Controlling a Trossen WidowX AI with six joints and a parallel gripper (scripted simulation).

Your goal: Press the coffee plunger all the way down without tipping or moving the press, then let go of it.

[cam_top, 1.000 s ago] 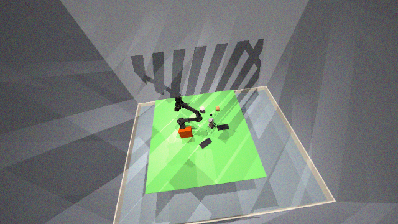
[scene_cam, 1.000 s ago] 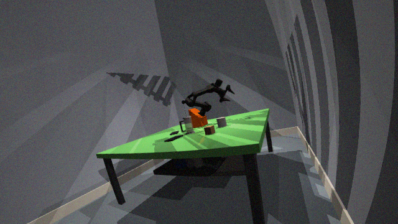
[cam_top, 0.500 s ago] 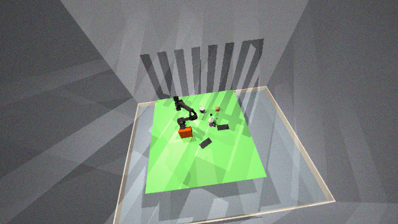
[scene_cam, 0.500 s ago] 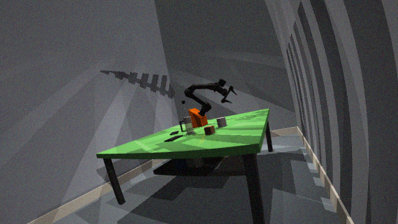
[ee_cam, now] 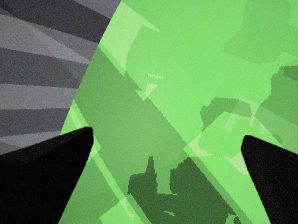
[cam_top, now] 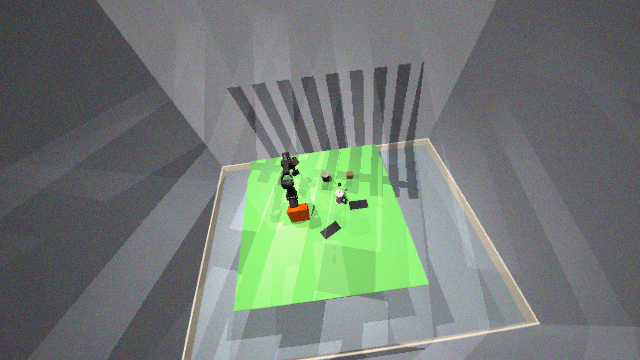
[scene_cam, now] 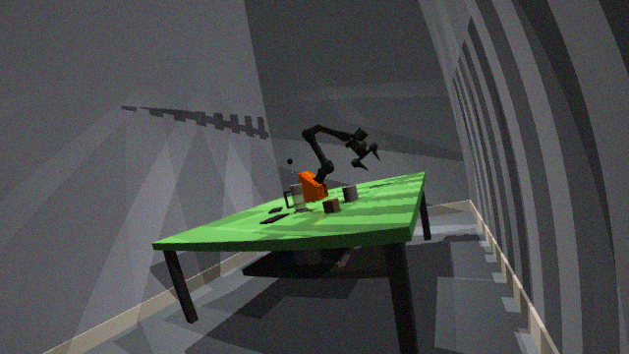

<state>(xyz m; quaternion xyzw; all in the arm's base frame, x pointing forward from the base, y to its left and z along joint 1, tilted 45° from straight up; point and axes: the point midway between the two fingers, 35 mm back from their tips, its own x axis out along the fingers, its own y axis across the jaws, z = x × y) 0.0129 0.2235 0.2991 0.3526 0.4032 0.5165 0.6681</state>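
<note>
Right now the coffee press is 37 cm ahead of my gripper tip, 34 cm to the right of it and 1 cm below it. From my gripper tip the other things lie so: brown block (49 cm ahead, 11 cm below, 9 cm to the right).
</note>
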